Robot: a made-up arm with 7 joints.
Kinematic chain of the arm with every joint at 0, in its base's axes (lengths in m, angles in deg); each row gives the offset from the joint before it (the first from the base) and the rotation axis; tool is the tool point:
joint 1: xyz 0 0 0.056 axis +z
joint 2: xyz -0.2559 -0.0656 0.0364 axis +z
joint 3: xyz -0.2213 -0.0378 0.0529 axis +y
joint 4: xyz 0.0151 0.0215 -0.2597 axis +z
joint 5: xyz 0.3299 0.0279 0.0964 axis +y
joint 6: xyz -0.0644 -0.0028 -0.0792 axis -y
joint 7: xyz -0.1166 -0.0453 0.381 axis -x
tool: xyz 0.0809 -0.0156 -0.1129
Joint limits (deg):
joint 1: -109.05..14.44
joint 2: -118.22..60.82
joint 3: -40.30..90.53
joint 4: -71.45..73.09
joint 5: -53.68..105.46
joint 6: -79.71..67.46
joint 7: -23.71..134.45
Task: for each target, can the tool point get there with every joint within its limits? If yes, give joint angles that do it. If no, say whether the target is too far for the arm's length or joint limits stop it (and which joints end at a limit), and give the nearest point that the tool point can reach.
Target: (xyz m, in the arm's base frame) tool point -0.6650 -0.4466 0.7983
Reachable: no: joint limits stop it (at a limit: joint 1, joint 3, joint 5, joint 7) | nearest point -0.5874 -0.3895 0.6341 | short by 0.190 m
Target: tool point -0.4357 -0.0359 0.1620
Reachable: yes | joints -22.67 1.10 16.90 -43.85 26.00 42.65 2.45
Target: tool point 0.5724 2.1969 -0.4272
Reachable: no: too far | nearest point 0.2637 1.1135 -0.1119 | short by 1.170 m
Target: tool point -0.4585 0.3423 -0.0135
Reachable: yes | joints -51.82 -99.91 42.28 -26.18 90.09 43.23 22.95
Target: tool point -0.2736 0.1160 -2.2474
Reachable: no: too far | nearest point -0.2736 0.1160 -0.6366 | short by 1.611 m
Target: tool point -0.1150 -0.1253 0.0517
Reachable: yes | joints -9.48 31.25 37.33 -3.70 35.43 15.72 48.07
